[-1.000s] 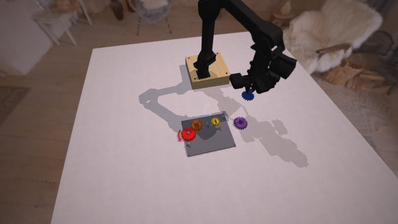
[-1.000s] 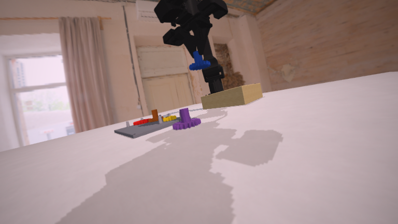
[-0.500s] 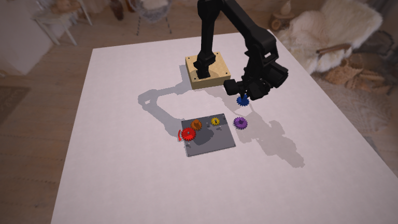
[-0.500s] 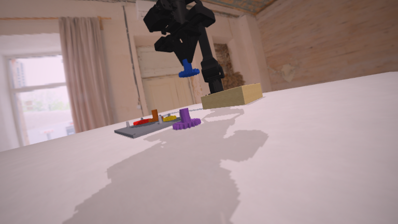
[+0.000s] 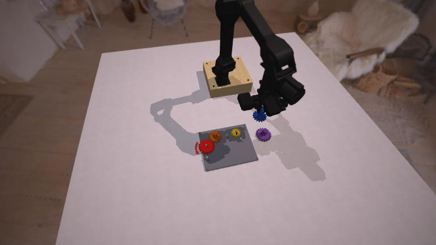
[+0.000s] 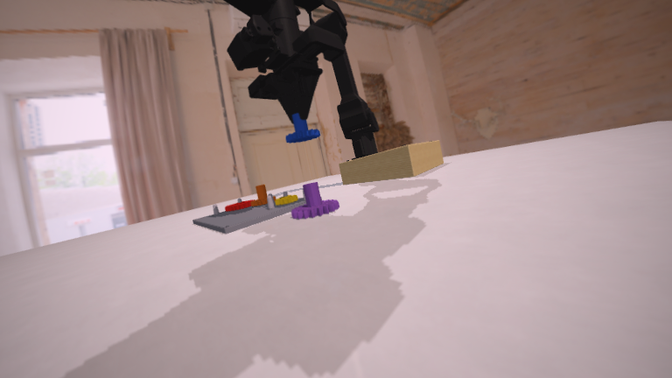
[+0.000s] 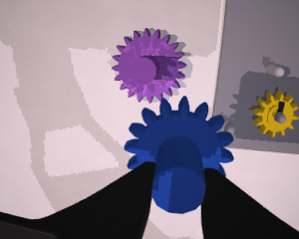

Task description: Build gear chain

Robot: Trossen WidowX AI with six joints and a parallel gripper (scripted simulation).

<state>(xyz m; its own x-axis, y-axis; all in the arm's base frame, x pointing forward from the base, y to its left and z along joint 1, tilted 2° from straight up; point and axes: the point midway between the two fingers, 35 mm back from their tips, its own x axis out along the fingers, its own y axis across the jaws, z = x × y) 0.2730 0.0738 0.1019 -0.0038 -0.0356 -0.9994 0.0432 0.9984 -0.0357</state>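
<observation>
My gripper tip is 90 mm to the left of the yellow gear and 120 mm above it. The rest, counted from my gripper tip: purple gear (30 mm ahead, 30 mm to the left, 120 mm below); orange gear (10 mm behind, 180 mm to the right, 110 mm below); blue gear (10 mm below).
</observation>
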